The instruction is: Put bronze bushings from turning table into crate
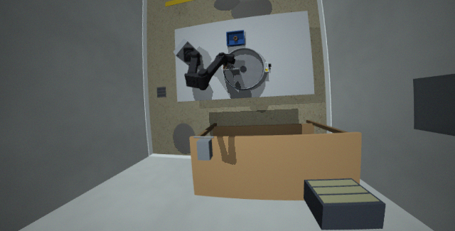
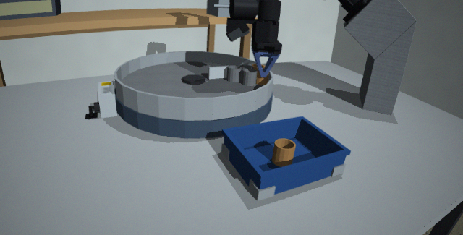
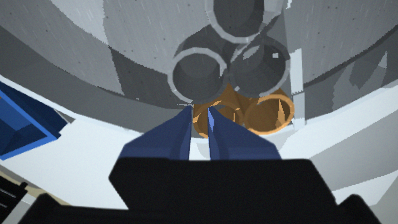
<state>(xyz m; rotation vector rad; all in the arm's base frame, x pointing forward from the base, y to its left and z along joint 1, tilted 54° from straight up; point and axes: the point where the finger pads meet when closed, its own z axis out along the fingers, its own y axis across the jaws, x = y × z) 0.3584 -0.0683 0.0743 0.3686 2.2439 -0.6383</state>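
The crate is 160 mm ahead of my hand, 240 mm to the left of it and 60 mm below it. From my hand the other things lie so: turning table: 150 mm ahead, 100 mm to the right, 30 mm below.
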